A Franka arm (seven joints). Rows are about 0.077 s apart.
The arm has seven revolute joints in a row. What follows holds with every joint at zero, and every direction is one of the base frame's. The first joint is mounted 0.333 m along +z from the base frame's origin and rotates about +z. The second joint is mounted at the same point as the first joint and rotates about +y. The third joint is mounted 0.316 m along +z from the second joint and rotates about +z. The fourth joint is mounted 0.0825 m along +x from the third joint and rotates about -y. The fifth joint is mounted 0.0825 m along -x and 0.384 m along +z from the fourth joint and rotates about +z. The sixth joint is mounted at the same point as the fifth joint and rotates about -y. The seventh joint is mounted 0.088 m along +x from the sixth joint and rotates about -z. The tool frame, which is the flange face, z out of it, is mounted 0.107 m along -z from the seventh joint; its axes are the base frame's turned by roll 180, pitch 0 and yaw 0 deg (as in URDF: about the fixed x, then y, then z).
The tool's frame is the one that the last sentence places.
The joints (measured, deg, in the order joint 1, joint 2, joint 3, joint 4, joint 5, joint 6, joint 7), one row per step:
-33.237, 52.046, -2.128, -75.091, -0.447, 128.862, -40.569
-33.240, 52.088, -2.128, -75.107, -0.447, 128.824, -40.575
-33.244, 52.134, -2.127, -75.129, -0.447, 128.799, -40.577
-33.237, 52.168, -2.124, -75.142, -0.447, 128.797, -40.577
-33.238, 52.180, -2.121, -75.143, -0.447, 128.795, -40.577
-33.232, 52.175, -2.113, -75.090, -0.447, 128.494, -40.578
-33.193, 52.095, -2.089, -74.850, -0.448, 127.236, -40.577
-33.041, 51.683, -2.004, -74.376, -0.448, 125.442, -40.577
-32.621, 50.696, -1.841, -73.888, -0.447, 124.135, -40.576
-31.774, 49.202, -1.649, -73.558, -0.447, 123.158, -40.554
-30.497, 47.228, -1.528, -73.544, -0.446, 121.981, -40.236
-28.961, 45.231, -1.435, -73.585, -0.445, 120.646, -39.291
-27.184, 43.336, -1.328, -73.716, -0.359, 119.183, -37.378
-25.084, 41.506, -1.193, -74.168, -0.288, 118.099, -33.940
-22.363, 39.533, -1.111, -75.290, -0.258, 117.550, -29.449
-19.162, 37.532, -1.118, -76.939, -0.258, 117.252, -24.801
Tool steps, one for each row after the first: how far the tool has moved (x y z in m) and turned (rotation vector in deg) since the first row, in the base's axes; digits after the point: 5 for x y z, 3 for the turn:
-0.00023, 0.00010, -0.00073, 0.053, 0.080, 0.001
-0.00048, 0.00021, -0.00154, 0.106, 0.157, -0.002
-0.00054, 0.00039, -0.00209, 0.135, 0.196, 0.007
-0.00056, 0.00042, -0.00226, 0.145, 0.208, 0.007
-0.00071, 0.00071, -0.00226, 0.287, 0.405, 0.010
-0.00111, 0.00186, -0.00132, 0.830, 1.170, 0.026
0.00039, 0.00427, 0.00495, 1.397, 1.883, 0.183
0.00607, 0.00907, 0.01958, 1.414, 1.671, 0.677
0.01536, 0.01855, 0.04015, 1.076, 0.884, 1.609
0.02573, 0.03318, 0.06424, 0.729, 0.138, 2.621
0.03621, 0.05138, 0.08792, 0.491, -0.469, 3.245
0.04653, 0.07346, 0.10926, 0.526, -0.891, 3.113
0.05709, 0.10028, 0.12762, 0.622, -1.366, 1.819
0.06794, 0.13490, 0.14300, 0.720, -1.851, 0.081
0.07728, 0.17527, 0.15457, 0.880, -2.072, -1.392

